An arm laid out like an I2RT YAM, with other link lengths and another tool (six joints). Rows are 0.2 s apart.
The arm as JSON. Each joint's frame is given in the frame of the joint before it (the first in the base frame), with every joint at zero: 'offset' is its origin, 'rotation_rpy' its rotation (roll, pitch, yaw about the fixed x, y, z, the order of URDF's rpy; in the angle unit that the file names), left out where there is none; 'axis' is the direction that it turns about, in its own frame. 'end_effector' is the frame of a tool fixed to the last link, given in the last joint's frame.
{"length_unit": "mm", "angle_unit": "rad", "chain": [
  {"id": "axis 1", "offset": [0.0, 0.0, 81.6], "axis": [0.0, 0.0, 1.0]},
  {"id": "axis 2", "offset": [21.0, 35.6, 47.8], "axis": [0.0, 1.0, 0.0]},
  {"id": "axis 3", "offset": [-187.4, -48.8, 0.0], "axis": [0.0, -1.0, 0.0]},
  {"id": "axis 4", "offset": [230.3, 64.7, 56.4], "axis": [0.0, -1.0, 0.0]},
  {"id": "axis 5", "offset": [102.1, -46.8, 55.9], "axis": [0.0, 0.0, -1.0]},
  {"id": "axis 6", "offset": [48.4, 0.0, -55.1], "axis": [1.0, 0.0, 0.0]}
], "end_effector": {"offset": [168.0, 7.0, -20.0], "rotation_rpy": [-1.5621, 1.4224, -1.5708]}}
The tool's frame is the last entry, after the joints.
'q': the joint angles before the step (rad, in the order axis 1, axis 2, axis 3, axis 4, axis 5, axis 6). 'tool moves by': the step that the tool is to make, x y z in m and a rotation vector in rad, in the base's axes. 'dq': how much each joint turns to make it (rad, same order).
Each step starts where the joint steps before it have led.
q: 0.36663 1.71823 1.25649 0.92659 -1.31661 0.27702
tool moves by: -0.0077 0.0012 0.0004 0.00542 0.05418 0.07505
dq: 0.00306 0.13359 0.06708 0.27215 -0.04790 0.26100
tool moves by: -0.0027 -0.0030 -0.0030 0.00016 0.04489 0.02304
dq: -0.00615 0.06714 0.02275 0.15766 -0.01104 0.15829
